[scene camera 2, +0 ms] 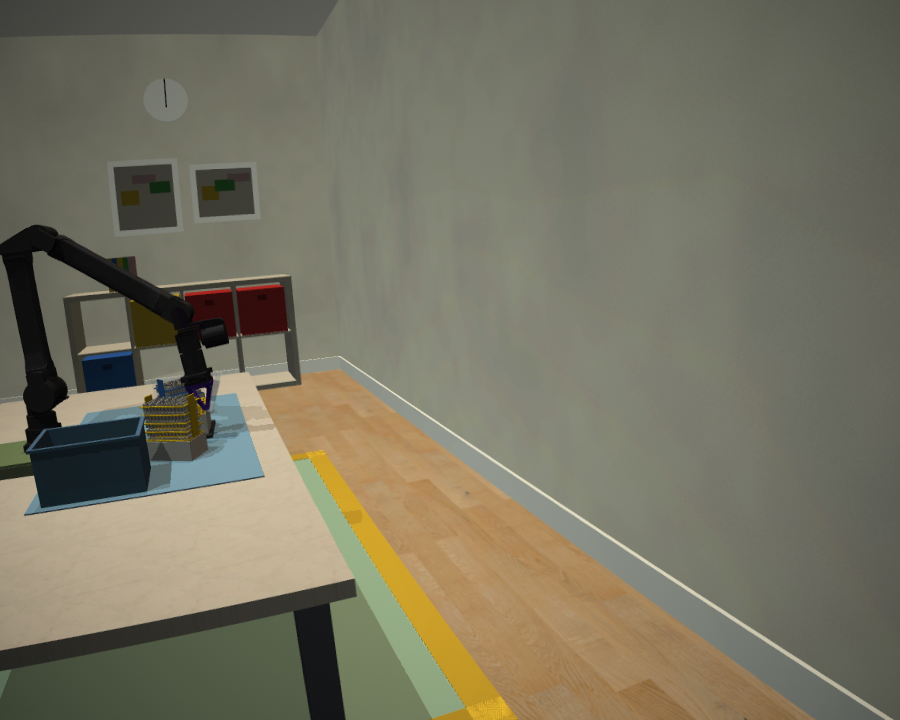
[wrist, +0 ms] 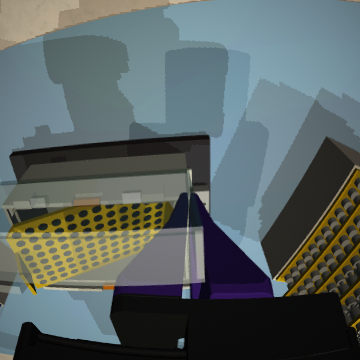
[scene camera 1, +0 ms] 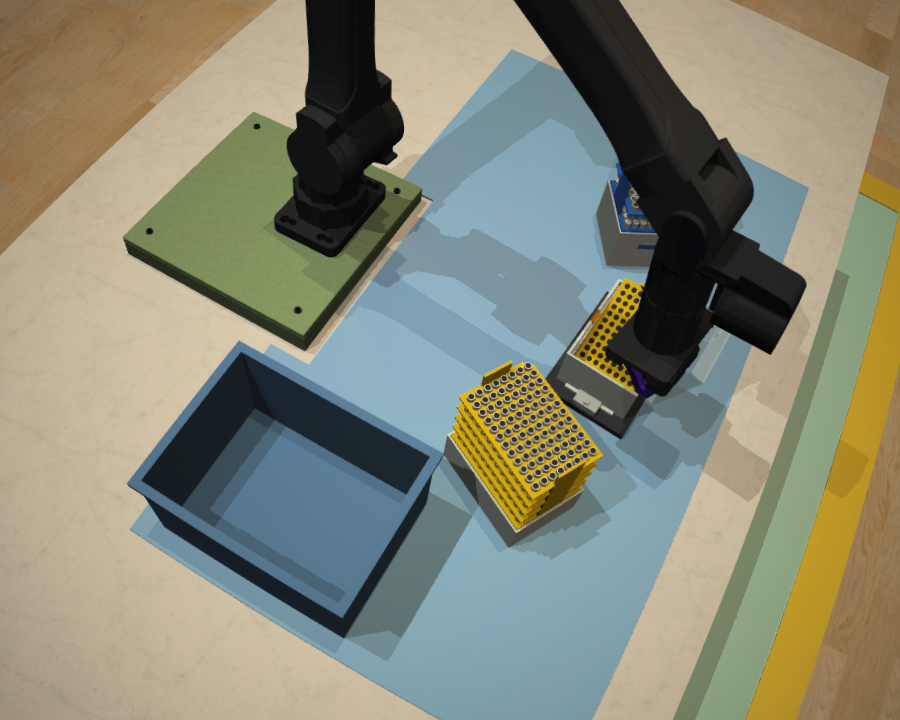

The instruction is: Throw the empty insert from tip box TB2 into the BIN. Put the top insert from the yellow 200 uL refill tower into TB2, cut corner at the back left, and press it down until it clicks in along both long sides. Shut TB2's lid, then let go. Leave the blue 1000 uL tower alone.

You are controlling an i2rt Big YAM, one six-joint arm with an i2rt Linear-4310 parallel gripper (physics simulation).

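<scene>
TB2 [scene camera 1: 592, 384] [wrist: 197, 155] stands on the mat, with a yellow insert with open holes [scene camera 1: 611, 330] [wrist: 97, 220] in it. In the wrist view the insert sits askew, one end tipped over the near side. TB2's clear lid [scene camera 1: 711, 356] [wrist: 196, 250] is open. My gripper [scene camera 1: 643, 382] [scene camera 2: 207, 405] [wrist: 187, 200] is shut and empty, its purple fingertips at the lid's end; one finger shows through the lid. The yellow refill tower [scene camera 1: 525, 427] [scene camera 2: 171, 420] [wrist: 327, 250] stands beside TB2. The bin [scene camera 1: 240, 545] [scene camera 2: 93, 476] holds nothing visible.
The blue tower [scene camera 1: 626, 244] [scene camera 2: 171, 386] stands behind TB2, partly hidden by the arm. The green base plate [scene camera 1: 202, 225] carries the arm at the left. The blue mat [scene camera 1: 517, 638] lies under the bin, towers and TB2.
</scene>
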